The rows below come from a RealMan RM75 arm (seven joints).
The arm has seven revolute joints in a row. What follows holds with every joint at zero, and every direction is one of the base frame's. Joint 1 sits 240.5 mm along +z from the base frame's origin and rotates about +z. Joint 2 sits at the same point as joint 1 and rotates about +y. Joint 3 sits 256 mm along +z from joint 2 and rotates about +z. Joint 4 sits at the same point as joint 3 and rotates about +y. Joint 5 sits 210 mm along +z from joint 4 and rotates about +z. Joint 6 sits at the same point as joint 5 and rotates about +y. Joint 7 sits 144 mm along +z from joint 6 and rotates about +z. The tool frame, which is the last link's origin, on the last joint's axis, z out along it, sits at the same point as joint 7; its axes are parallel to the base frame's.
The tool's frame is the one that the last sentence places.
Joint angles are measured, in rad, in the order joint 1, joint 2, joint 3, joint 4, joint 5, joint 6, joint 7. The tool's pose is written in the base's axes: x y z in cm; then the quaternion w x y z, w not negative. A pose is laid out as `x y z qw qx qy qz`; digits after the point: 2 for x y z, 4 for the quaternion.
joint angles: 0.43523, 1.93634, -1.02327, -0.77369, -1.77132, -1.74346, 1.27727
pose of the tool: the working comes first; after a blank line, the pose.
Where each joint sits with the arm in this pose, in the base's axes (m; each line is computed from the numbers above, not from the rounded line before):
joint 1: 0.0000 0.0000 0.2405
joint 2: 0.0000 0.0000 0.2405
joint 3: 0.2168 0.1008 0.1490
joint 4: 0.2168 0.1008 0.1490
joint 5: 0.3159 0.2851 0.1666
joint 6: 0.3159 0.2851 0.1666
joint 7: 0.2559 0.3016 0.0368
the tool: 0.2559 0.3016 0.0368

25.59 30.16 3.68 0.0436 -0.9726 0.0694 0.2176
